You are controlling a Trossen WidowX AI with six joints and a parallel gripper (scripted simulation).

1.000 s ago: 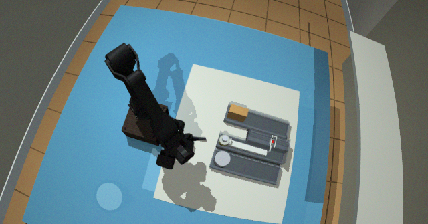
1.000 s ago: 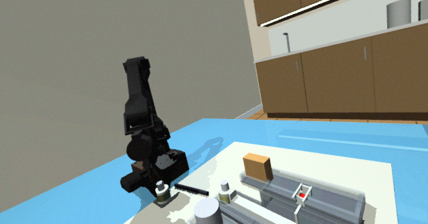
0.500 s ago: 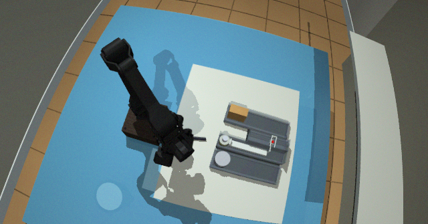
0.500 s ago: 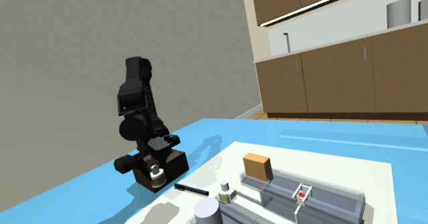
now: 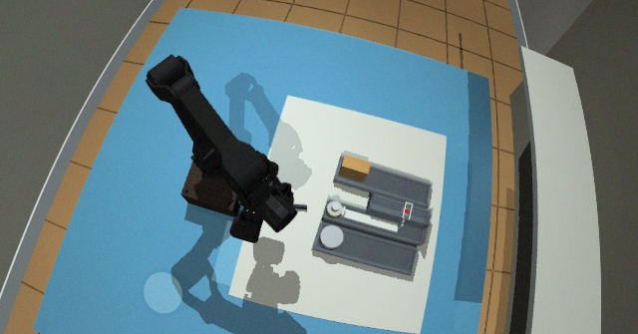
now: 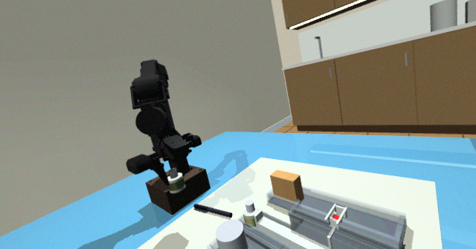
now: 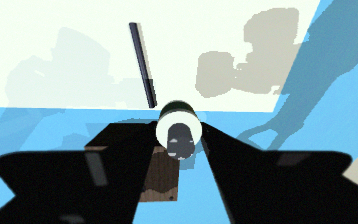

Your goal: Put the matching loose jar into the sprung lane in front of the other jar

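Right now the wide grey cylinder jar is 19 cm ahead of my gripper tip, 4 cm to the right of it and 9 cm below it. Also, from my gripper tip: brown box 25 cm ahead, 15 cm to the left, 8 cm below; grey pusher lane 35 cm ahead, 2 cm to the left, 10 cm below; thin dark rod 5 cm ahead, 5 cm to the left, 12 cm below.
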